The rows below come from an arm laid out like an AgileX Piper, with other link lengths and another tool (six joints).
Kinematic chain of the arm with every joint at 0, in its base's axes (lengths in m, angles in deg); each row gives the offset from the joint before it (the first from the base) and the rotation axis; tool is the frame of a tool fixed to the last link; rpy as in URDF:
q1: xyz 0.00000 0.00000 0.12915 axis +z
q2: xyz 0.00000 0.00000 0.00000 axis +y
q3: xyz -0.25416 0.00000 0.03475 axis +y
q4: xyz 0.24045 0.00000 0.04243 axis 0.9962 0 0.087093
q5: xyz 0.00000 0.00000 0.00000 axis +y
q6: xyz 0.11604 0.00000 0.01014 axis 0.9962 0 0.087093
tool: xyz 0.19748 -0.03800 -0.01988 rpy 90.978 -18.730 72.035
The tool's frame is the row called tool.
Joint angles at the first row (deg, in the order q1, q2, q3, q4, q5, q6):
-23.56 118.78 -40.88 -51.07 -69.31 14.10
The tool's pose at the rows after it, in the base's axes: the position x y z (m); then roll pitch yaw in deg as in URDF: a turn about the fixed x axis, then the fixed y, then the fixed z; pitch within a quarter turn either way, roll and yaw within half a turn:
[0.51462 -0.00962 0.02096 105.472 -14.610 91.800]
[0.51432 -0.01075 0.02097 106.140 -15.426 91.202]
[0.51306 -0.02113 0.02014 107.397 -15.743 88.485]
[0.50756 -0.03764 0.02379 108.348 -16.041 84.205]
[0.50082 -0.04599 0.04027 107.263 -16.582 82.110]
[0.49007 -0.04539 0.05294 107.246 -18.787 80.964]
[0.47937 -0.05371 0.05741 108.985 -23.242 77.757]
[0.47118 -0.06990 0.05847 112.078 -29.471 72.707]
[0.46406 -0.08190 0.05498 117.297 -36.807 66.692]
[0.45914 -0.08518 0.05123 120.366 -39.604 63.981]
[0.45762 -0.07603 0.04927 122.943 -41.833 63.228]
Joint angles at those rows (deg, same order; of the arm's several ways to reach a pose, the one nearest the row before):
-23.56 118.72 -40.88 -51.07 -69.31 14.36
-23.60 118.22 -40.88 -51.07 -68.66 15.78
-23.60 116.75 -40.04 -49.21 -66.77 16.70
-23.67 113.84 -37.55 -45.55 -64.89 16.86
-23.98 109.95 -34.69 -43.40 -64.81 17.08
-24.56 106.02 -31.66 -43.22 -64.97 19.65
-26.48 103.39 -29.49 -43.38 -64.99 24.78
-29.63 102.02 -28.64 -44.05 -64.99 32.19
-32.91 101.76 -28.64 -45.75 -64.98 41.48
-34.75 101.77 -28.64 -47.61 -64.93 45.71
-34.89 101.76 -28.84 -49.41 -64.93 49.34

